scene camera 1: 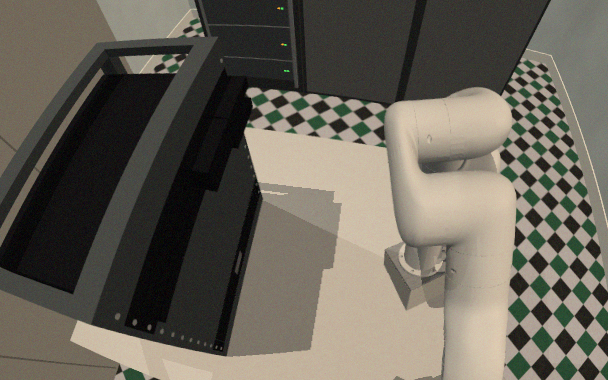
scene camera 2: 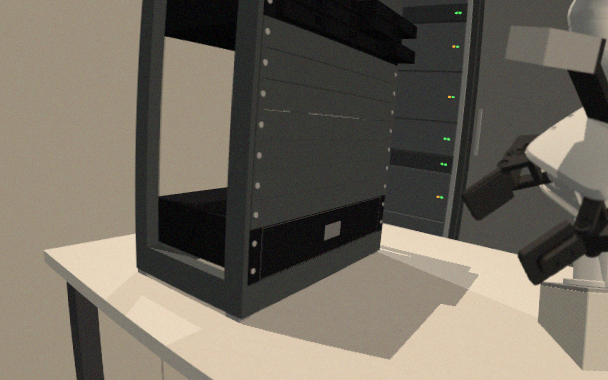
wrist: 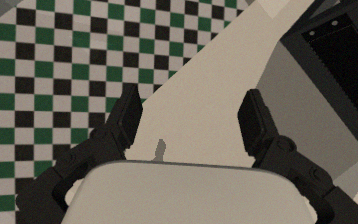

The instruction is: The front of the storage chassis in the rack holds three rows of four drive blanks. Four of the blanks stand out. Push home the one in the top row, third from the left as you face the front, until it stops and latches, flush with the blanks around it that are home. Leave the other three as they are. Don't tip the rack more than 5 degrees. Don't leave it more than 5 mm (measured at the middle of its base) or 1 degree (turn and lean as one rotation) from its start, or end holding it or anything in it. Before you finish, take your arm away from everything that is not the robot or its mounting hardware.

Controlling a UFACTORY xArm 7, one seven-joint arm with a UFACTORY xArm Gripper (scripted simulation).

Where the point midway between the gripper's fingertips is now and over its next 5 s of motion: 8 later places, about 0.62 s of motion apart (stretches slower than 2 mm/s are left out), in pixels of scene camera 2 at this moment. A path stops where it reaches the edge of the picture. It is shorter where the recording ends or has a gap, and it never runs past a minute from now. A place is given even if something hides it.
My gripper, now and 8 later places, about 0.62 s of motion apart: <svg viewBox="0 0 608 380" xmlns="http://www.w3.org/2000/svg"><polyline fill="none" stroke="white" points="493,235 473,328 432,279 418,150 450,54 488,30 485,28 451,19 443,18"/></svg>
